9 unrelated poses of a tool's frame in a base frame.
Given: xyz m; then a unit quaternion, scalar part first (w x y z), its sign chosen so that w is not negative.
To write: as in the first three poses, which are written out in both.
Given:
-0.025 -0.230 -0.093 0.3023 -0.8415 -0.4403 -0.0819
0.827 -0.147 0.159 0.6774 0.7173 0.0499 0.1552
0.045 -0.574 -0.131 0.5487 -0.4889 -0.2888 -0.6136
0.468 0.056 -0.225 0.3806 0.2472 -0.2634 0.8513
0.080 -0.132 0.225 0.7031 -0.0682 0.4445 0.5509
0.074 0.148 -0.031 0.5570 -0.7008 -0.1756 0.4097
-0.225 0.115 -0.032 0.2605 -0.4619 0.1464 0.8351
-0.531 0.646 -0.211 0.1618 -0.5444 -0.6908 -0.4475
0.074 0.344 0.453 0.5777 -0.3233 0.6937 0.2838
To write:
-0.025 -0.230 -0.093 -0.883 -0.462 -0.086 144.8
0.827 -0.147 0.159 0.975 0.068 0.211 94.7
0.045 -0.574 -0.131 -0.585 -0.345 -0.734 113.4
0.468 0.056 -0.225 0.267 -0.285 0.921 135.3
0.080 -0.132 0.225 -0.096 0.625 0.775 90.7
0.074 0.148 -0.031 -0.844 -0.211 0.493 112.3
-0.225 0.115 -0.032 -0.478 0.152 0.865 149.8
-0.531 0.646 -0.211 -0.552 -0.700 -0.453 161.4
0.074 0.344 0.453 -0.396 0.850 0.348 109.4

